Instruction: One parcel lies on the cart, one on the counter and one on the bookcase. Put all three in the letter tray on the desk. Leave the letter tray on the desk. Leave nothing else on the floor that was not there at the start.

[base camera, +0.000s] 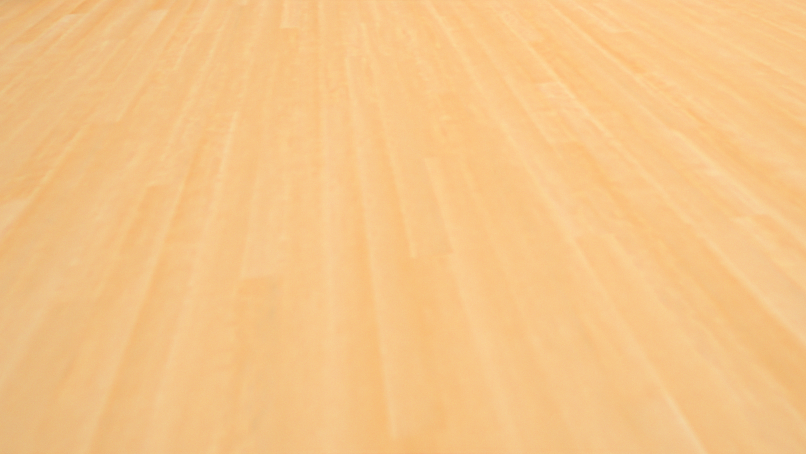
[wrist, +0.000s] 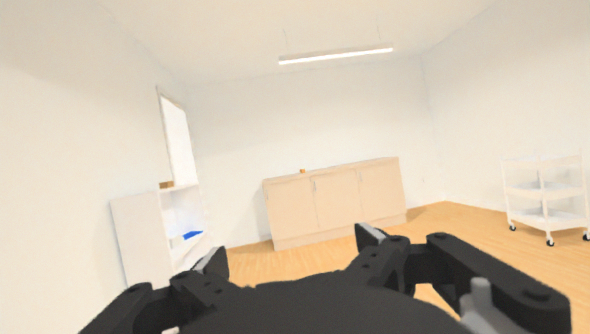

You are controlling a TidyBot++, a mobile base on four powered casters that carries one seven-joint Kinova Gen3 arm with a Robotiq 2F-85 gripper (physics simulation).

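Frame: origin at the arm's base, x ahead, y left, z up, level; metres.
Seen in the pictures: gripper, fingertip midpoint: (wrist: 292,248).
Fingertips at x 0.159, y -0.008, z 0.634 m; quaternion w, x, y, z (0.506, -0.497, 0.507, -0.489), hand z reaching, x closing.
Note:
A point is followed by its place in that frame.
In the wrist view my gripper (wrist: 292,248) @(x 0.159, y -0.008, z 0.634 m) is open and empty, in mid-air far from the furniture. A small orange-brown parcel (wrist: 302,171) @(x 3.159, y -0.231, z 0.536 m) lies on top of the wooden counter (wrist: 337,200) @(x 2.922, y -0.588, z 0.104 m) at the far wall. A brown box, probably a parcel (wrist: 166,185) @(x 1.807, y 0.912, z 0.684 m), lies on top of the white bookcase (wrist: 137,235) @(x 1.382, y 0.922, z 0.425 m) at the left. The white three-tier cart (wrist: 546,191) @(x 1.950, y -2.369, z -0.003 m) stands at the right; no parcel can be made out on it. The desk and the letter tray do not show in either view.
A blue object (wrist: 192,234) @(x 2.028, y 0.886, z 0.224 m) lies on a shelf of the bookcase. A window (wrist: 178,142) @(x 2.755, y 1.167, z 1.151 m) is in the left wall above it. A long lamp (wrist: 336,55) @(x 2.362, y -0.733, z 1.685 m) hangs from the ceiling. Wooden floor (base camera: 402,225) @(x 0.465, y -0.010, z -0.396 m) (wrist: 465,230) @(x 2.405, y -1.844, z -0.397 m) shows in both views and reaches the counter and the cart.

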